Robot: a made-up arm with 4 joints.
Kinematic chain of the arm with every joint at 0, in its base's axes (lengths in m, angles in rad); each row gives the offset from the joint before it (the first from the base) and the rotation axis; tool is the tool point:
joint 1: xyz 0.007 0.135 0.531 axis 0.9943 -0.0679 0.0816
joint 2: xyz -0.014 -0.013 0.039 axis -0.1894 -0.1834 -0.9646
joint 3: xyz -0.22 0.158 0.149 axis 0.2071 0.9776 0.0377
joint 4: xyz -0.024 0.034 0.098 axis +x
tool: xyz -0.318 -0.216 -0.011
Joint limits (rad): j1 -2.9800..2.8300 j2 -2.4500..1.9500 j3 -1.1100..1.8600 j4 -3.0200..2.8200
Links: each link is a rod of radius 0.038 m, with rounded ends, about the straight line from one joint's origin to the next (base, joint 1, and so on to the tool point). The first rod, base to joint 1, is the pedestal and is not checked.
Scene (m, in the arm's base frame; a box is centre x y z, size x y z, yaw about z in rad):
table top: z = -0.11
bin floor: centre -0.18 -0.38 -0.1 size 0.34 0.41 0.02 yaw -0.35
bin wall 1: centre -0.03 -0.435 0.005 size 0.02 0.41 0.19 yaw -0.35
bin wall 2: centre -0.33 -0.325 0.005 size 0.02 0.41 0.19 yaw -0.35
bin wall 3: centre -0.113 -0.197 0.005 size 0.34 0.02 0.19 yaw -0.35
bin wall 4: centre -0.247 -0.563 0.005 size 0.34 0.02 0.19 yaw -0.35
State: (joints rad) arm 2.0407 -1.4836 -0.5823 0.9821
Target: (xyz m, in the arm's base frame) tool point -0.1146 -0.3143 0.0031
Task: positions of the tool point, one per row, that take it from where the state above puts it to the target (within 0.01 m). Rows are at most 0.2 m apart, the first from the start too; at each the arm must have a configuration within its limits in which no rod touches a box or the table.
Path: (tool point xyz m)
1: -0.2097 0.2481 0.1347
2: -0.3097 0.1699 0.2227
3: -0.3728 0.1546 0.3319
4: -0.3977 0.1992 0.4218
5: -0.4108 0.0670 0.3377
6: -0.3664 -0.0759 0.2654
7: -0.2646 -0.2099 0.2175
8: -0.1146 -0.3143 0.2037
9: -0.1209 -0.3263 0.1311
10: -0.1209 -0.3263 0.0630
11: -0.1146 -0.3143 0.0031

